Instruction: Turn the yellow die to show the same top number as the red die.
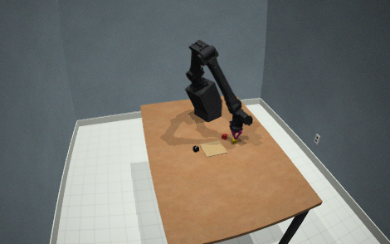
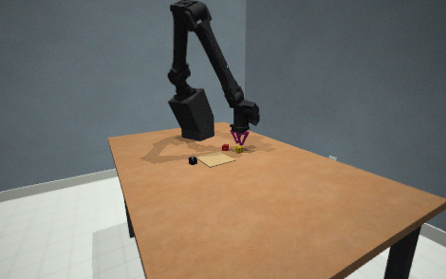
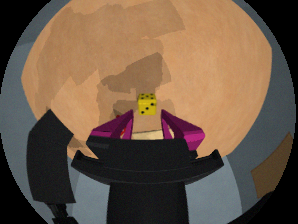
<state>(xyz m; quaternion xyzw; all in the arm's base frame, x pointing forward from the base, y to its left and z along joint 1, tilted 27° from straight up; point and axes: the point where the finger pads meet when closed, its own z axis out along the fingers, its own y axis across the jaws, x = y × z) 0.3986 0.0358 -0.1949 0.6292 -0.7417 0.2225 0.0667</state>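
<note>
My gripper is now 4 cm above the yellow die. From my hand the other things lie so: red die 7 cm behind, 4 cm to the right, 4 cm below; then tan mat 1 cm ahead, 16 cm to the right, 5 cm below; then black die 1 cm behind, 27 cm to the right, 4 cm below.
</note>
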